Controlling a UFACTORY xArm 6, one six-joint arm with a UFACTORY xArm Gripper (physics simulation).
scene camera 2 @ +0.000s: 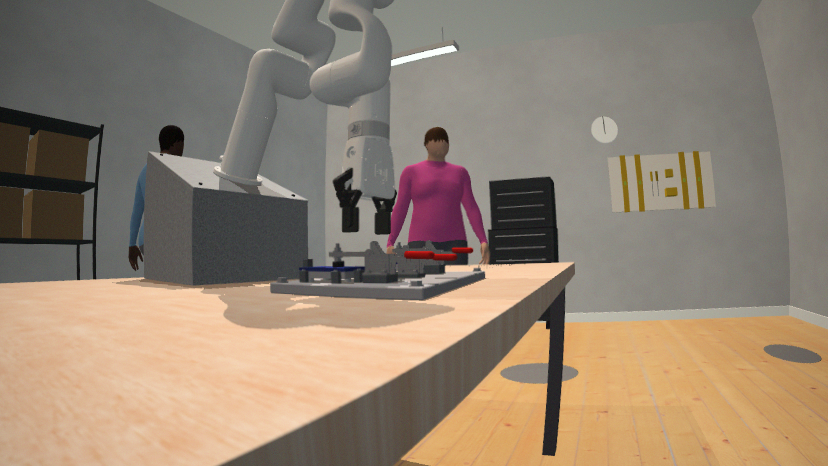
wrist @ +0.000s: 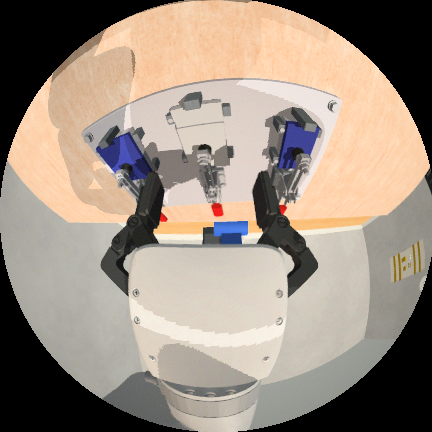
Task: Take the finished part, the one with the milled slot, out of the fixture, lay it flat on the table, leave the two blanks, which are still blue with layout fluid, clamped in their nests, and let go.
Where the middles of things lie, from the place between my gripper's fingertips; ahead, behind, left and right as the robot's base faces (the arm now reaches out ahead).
The finished part (wrist: 204, 125) lies 10 mm to the right of my hand and 60 mm below it. The rest, counted from my hand: fixture plate (scene camera 2: 434, 284): 50 mm ahead, 80 mm below.
